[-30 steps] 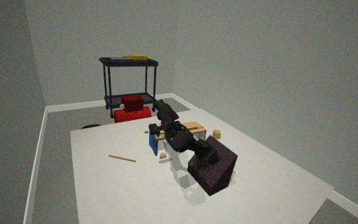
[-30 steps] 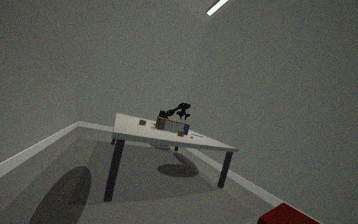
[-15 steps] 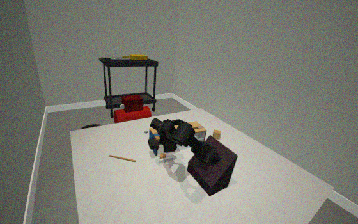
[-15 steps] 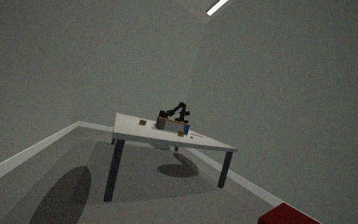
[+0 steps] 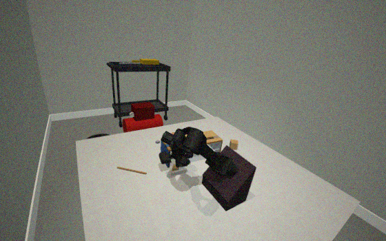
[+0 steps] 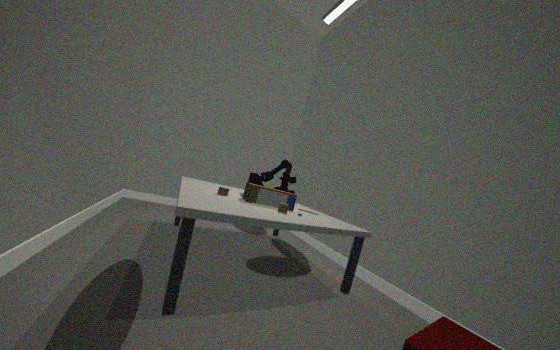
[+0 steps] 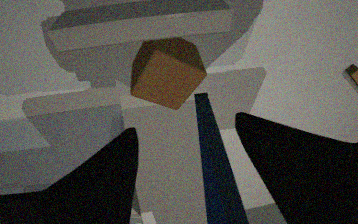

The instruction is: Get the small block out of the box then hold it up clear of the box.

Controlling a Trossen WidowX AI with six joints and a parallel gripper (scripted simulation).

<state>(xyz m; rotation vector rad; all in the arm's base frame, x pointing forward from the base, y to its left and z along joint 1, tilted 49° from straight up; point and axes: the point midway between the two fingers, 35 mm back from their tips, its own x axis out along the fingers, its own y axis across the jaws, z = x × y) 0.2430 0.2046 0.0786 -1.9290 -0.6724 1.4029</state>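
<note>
Now: the tan block 20 mm behind my gripper tip, 10 mm to the right of it and 30 mm below it. The rest, counted from my gripper tip: thin wooden stick (60 mm ahead, 230 mm to the left, 50 mm below); box (60 mm ahead, 170 mm to the right, 10 mm above).
</note>
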